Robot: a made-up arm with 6 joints.
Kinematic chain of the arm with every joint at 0, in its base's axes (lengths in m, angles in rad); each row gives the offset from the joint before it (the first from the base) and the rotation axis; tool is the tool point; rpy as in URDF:
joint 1: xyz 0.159 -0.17 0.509 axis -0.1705 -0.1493 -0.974
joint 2: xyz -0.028 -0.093 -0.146 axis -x
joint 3: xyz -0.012 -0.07 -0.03 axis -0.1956 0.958 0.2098
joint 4: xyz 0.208 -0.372 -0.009 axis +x
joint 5: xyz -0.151 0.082 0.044 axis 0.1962 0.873 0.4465
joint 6: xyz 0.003 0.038 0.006 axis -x
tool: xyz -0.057 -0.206 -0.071 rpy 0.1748 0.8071 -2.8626
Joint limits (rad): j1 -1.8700..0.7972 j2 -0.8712..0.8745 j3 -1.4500..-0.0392 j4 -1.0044..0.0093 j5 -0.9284..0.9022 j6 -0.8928..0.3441
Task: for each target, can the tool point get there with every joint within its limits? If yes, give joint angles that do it. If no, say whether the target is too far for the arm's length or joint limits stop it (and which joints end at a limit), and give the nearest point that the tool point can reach.
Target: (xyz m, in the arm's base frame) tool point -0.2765 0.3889 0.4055
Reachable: no: joint limits stop it (at a limit: joint 1, joint 2, joint 3, joint 4, joint 6) | nearest point 0.1019 -0.0393 -0.0556 | short by 0.734 m
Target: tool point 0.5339 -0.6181 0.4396
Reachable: yes | joints -0.9027 0.4889 -0.9242 -0.7140 0.6770 0.1444
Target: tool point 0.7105 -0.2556 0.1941
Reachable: yes | joints -1.5576 0.1500 -0.3171 -0.2101 -0.0747 0.0832
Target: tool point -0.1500 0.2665 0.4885
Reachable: no: joint limits stop it (at a limit: joint 1, joint 2, joint 4, joint 6) | nearest point -0.2170 -0.3196 0.7118 | short by 0.631 m
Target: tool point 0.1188 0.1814 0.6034
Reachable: no: joint limits stop it (at a limit: joint 1, joint 2, joint 3, joint 4, joint 6) | nearest point 0.5636 0.0656 0.4702 | short by 0.478 m
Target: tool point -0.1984 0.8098 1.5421
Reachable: no: too far | nearest point -0.1480 -0.3297 0.7692 | short by 1.378 m
